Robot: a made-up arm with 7 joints.
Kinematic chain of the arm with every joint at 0, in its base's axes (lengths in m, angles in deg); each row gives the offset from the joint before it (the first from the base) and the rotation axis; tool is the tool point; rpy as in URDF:
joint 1: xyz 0 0 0.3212 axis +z
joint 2: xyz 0 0 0 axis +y
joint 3: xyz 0 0 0.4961 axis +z
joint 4: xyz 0.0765 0 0 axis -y
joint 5: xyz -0.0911 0 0.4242 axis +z
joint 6: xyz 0 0 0 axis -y
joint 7: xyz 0.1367 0 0 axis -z
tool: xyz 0 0 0 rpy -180 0 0
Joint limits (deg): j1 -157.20..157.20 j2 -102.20..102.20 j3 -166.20..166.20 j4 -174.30..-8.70 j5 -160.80..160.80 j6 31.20..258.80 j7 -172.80..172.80
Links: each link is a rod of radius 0.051 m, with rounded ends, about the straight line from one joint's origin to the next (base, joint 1, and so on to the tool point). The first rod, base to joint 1, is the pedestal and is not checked.
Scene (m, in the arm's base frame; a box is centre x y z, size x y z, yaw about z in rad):
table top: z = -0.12
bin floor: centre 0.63 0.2 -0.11 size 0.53 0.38 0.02 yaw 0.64
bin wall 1: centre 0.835 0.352 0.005 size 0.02 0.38 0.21 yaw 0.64
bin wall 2: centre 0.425 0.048 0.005 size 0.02 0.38 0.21 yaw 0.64
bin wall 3: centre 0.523 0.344 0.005 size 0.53 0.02 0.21 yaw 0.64
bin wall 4: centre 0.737 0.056 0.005 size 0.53 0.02 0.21 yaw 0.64
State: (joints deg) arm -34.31 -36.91 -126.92 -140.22 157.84 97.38 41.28
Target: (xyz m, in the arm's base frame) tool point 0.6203 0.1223 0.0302
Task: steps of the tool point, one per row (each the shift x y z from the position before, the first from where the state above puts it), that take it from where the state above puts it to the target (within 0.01 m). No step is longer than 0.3 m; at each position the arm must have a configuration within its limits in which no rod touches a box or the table.
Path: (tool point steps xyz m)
1: 0.0659 -0.1801 0.1129
2: 0.1641 -0.1438 0.0918
3: 0.2341 -0.0645 0.0548
4: 0.2557 0.0401 0.0078
5: 0.2207 0.1444 -0.0410
6: 0.1353 0.2217 -0.0833
7: 0.0193 0.2521 -0.1113
8: 0.0104 0.0061 -0.1124
9: -0.0104 -0.0061 -0.1207

